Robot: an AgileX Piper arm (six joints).
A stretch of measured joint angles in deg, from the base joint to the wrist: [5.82 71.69 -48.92 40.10 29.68 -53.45]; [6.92 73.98 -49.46 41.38 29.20 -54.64]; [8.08 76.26 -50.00 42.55 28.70 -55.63]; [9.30 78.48 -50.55 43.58 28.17 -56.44]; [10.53 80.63 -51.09 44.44 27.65 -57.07]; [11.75 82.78 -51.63 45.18 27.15 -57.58]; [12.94 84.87 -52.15 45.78 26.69 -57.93]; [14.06 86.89 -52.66 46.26 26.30 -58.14]
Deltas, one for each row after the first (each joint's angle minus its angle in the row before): [1.10 2.29 -0.54 1.28 -0.48 -1.19]; [1.16 2.28 -0.54 1.17 -0.50 -0.99]; [1.22 2.22 -0.55 1.03 -0.53 -0.81]; [1.23 2.15 -0.54 0.86 -0.52 -0.63]; [1.22 2.15 -0.54 0.74 -0.50 -0.51]; [1.19 2.09 -0.52 0.60 -0.46 -0.35]; [1.12 2.02 -0.51 0.48 -0.39 -0.21]
